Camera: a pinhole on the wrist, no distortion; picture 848 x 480 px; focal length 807.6 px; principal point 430.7 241.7 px. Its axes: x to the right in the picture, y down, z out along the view. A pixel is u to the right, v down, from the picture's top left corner.
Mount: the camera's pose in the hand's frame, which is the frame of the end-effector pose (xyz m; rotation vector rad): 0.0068 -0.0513 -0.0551 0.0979 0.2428 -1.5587
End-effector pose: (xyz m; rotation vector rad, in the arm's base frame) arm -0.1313 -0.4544 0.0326 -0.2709 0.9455 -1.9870
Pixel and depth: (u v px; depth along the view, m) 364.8 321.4 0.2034
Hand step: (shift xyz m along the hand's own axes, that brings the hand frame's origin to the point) 0.0456 -0.0785 0.1444
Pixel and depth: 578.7 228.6 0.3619
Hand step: 0.0338 -0.1939 0.2830
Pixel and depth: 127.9 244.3 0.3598
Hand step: 0.0418 0.0031 0.3237
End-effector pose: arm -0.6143 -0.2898 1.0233 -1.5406 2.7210 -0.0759
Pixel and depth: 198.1 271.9 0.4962
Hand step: 0.0717 -0.0181 0.4564
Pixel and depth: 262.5 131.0 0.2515
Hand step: -0.0041 -0.0547 0.2038
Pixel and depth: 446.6 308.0 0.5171
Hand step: 0.0965 -0.1718 0.4416
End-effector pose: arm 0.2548 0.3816 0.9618 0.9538 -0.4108 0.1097
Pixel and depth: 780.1 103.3 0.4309
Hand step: -0.0282 -0.3270 0.3304
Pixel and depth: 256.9 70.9 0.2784
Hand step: -0.0259 -0.0535 0.2338
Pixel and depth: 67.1 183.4 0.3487
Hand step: 0.0147 0.0267 0.3200
